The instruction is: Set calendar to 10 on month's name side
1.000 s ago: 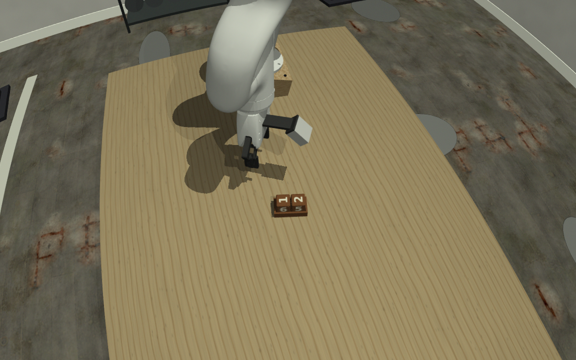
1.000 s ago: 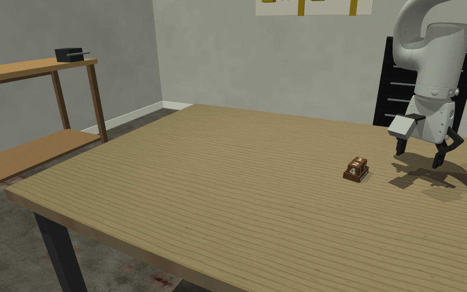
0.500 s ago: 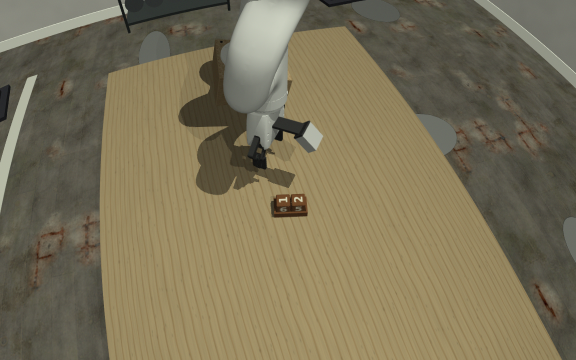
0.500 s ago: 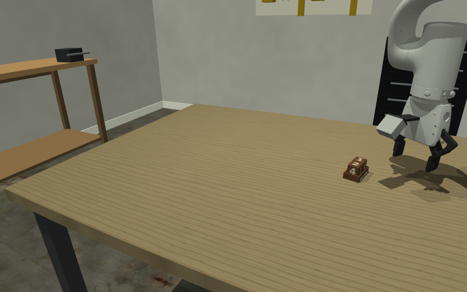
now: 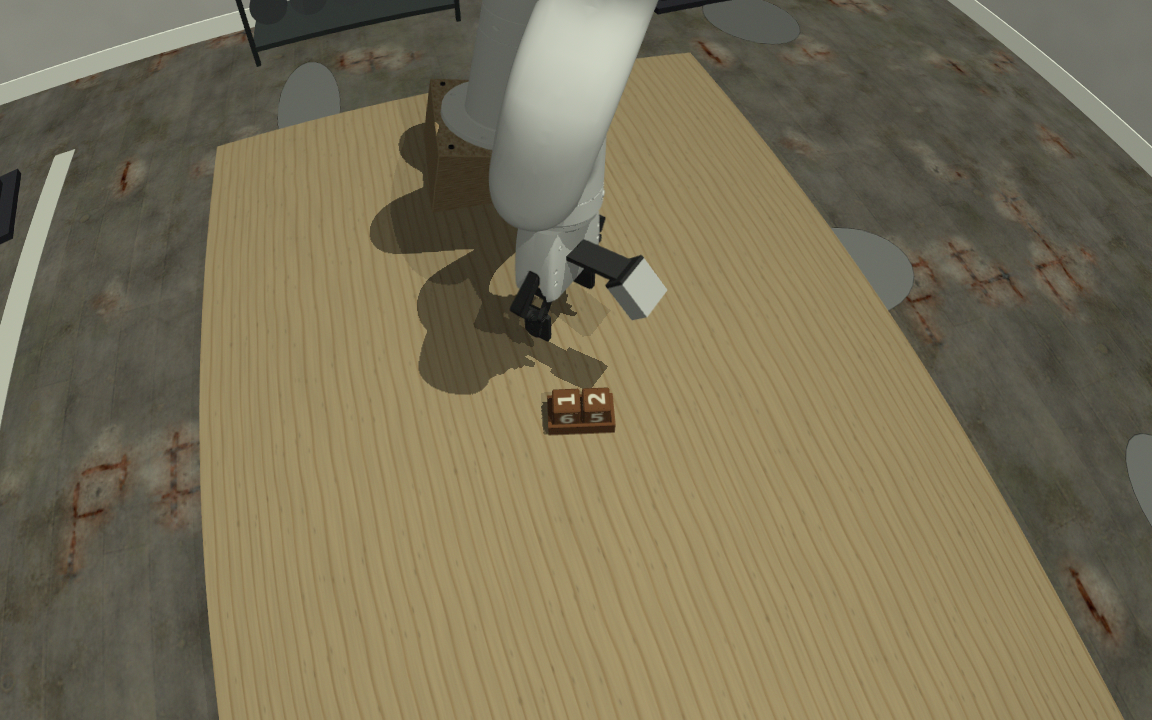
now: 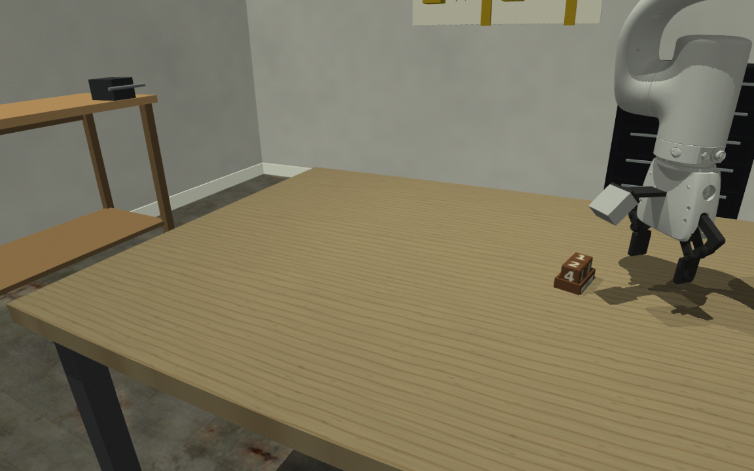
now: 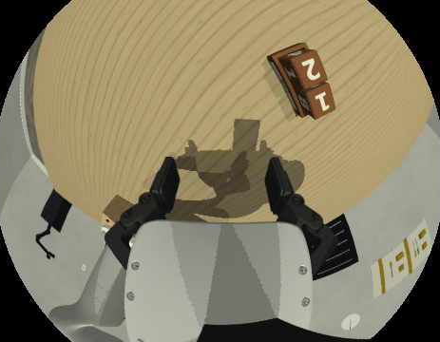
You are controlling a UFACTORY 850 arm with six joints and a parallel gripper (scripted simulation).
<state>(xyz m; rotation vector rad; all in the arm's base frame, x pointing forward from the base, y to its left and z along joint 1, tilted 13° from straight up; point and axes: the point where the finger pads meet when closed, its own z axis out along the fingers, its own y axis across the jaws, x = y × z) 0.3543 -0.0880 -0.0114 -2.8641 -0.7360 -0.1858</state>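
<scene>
The small brown tray lies 11 cm ahead of my hand, 6 cm below it and 3 cm to the right of it.
</scene>
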